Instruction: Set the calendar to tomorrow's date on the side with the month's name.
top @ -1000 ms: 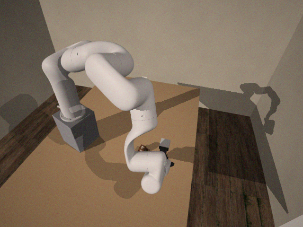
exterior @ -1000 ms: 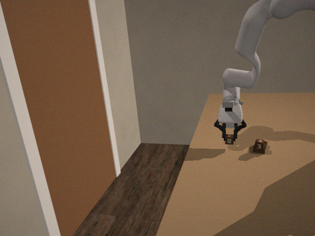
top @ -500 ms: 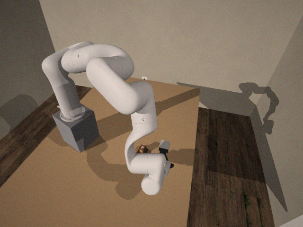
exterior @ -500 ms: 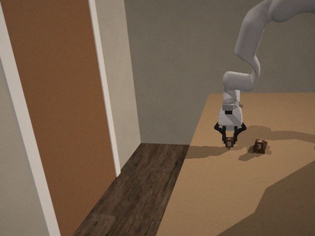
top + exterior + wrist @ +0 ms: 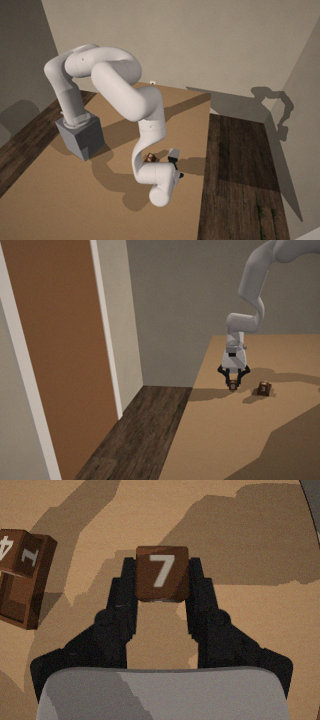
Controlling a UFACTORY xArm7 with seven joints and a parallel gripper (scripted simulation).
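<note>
Right now my hand is 1 cm to the right of the digit cube and 1 cm above it. From my hand the other things lie so: brown calendar tray (12 cm behind, 2 cm below).
</note>
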